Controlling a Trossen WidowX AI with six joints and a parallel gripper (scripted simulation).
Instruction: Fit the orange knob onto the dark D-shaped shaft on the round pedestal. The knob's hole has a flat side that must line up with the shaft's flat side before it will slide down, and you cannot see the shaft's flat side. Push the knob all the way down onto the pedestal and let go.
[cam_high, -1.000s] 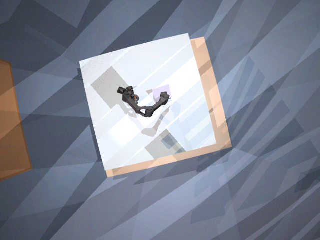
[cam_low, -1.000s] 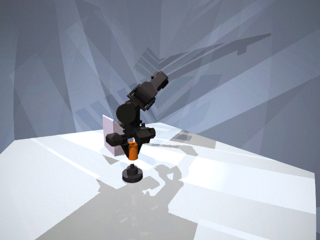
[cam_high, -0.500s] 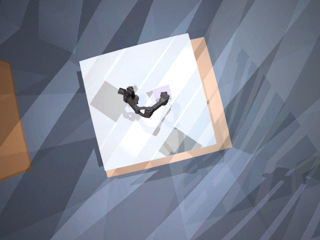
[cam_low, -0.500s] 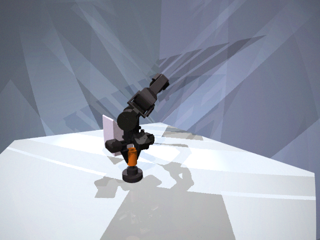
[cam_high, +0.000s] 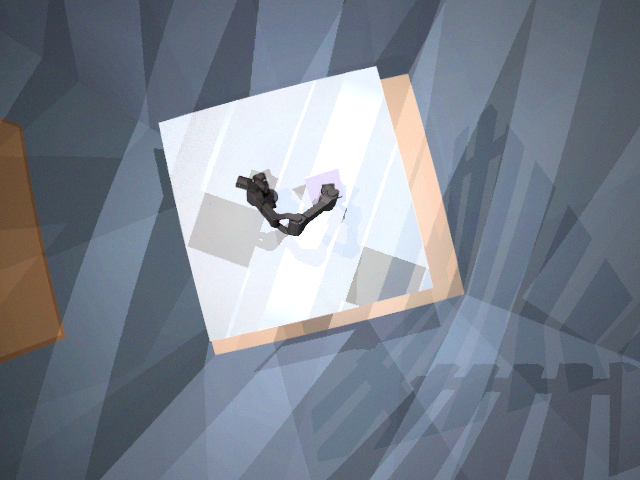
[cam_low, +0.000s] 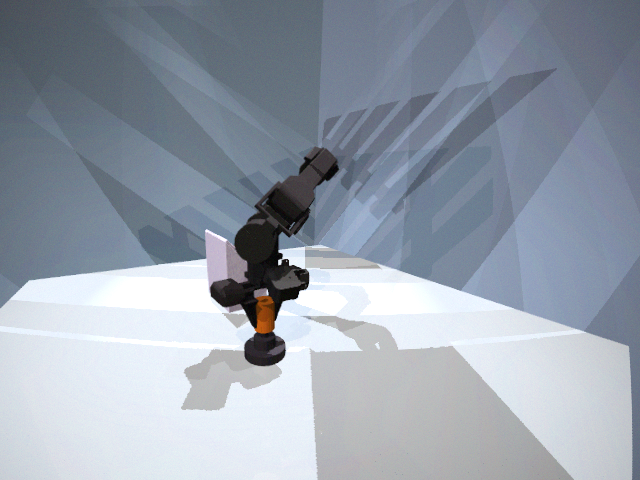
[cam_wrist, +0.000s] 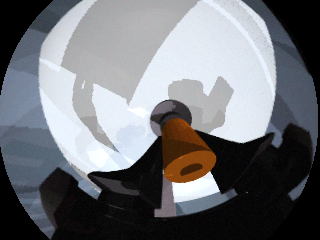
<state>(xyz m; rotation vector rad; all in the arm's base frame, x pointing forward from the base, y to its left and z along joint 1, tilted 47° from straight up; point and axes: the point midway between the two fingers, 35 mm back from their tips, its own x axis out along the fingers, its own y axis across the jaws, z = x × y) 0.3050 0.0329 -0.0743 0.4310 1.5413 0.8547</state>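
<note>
Now: gripper tip 20 mm below the orange knob. The rest, counted from my gripper tip: dark round pedestal 40 mm below.
</note>
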